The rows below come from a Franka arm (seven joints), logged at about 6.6 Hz.
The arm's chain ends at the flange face. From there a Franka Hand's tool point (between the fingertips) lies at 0.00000 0.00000 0.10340 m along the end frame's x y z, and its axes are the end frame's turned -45 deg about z.
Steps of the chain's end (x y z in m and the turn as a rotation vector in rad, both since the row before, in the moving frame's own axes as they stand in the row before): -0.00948 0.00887 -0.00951 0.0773 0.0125 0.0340; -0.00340 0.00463 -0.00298 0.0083 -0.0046 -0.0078; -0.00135 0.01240 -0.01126 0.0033 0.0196 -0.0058; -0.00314 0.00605 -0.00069 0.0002 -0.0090 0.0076; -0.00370 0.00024 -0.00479 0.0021 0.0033 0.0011; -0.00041 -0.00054 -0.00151 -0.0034 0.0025 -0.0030; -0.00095 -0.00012 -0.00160 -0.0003 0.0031 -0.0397; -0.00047 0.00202 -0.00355 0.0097 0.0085 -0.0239
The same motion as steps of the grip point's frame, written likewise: -0.00634 -0.00505 -0.00983 0.0458 0.0635 0.0340; -0.00541 -0.00007 -0.00298 0.0091 0.0026 -0.0078; -0.00805 0.00900 -0.01128 -0.0115 0.0162 -0.0058; -0.00714 0.00138 -0.00069 0.0065 -0.0062 0.0076; -0.00239 -0.00236 -0.00479 -0.0008 0.0038 0.0011; 0.00003 -0.00024 -0.00151 -0.0042 -0.0006 -0.0030; -0.00038 -0.00051 -0.00160 -0.0024 0.0020 -0.0397; -0.00043 0.00099 -0.00356 0.0008 0.0129 -0.0239
